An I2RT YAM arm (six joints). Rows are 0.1 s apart.
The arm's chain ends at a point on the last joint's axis. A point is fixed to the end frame.
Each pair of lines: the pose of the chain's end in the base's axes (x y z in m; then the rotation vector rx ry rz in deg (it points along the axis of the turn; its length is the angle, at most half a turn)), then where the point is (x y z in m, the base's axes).
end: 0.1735, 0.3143, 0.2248, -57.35, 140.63, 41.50
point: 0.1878 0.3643 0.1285
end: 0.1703, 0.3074, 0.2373, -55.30, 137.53, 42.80
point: 0.1891 0.3616 0.1440
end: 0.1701, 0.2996, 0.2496, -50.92, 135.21, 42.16
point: 0.1959 0.3556 0.1591
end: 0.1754, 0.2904, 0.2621, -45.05, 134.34, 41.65
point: 0.2073 0.3469 0.1739
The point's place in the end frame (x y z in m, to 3 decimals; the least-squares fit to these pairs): 0.015 -0.010 0.108
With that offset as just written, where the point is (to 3 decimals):
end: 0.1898, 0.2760, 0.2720, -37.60, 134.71, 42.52
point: 0.226 0.333 0.186
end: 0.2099, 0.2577, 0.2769, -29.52, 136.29, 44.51
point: 0.247 0.316 0.192
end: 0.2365, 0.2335, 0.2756, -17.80, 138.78, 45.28
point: 0.276 0.290 0.190
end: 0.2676, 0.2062, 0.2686, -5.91, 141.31, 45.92
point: 0.308 0.260 0.182
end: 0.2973, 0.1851, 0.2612, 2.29, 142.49, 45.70
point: 0.339 0.237 0.174
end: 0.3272, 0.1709, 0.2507, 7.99, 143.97, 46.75
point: 0.367 0.223 0.163
